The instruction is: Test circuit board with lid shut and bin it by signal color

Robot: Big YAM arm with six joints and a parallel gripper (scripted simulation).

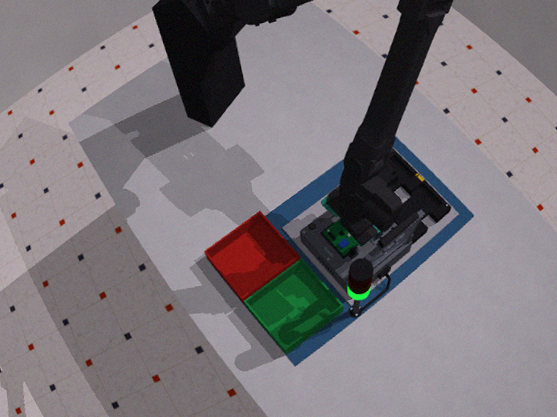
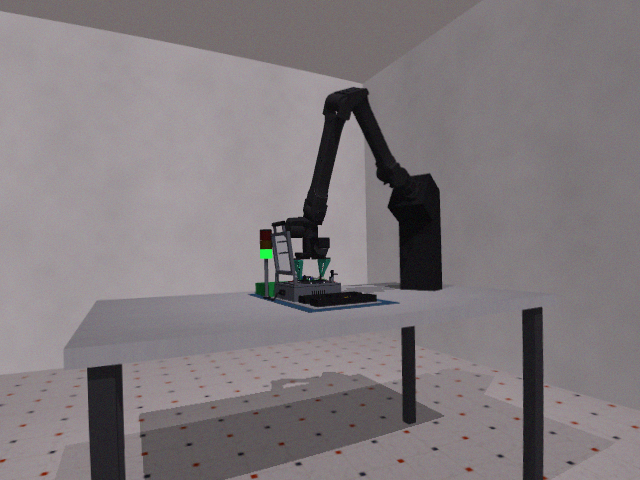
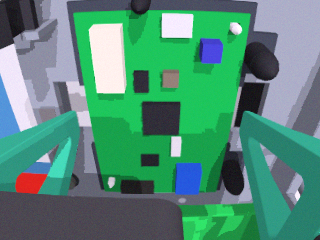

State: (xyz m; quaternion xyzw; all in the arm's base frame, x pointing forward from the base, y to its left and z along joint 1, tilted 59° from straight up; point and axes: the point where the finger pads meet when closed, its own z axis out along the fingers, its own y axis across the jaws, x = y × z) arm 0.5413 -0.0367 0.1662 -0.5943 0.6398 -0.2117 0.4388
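My hand is right at the green circuit board. The rest, counted from my hand: latch hook (7 cm behind, 5 cm to the left, 1 cm above); then tester lid (11 cm ahead, 2 cm to the left, 11 cm above); then tester plate (1 cm ahead, 1 cm to the left, 1 cm below).
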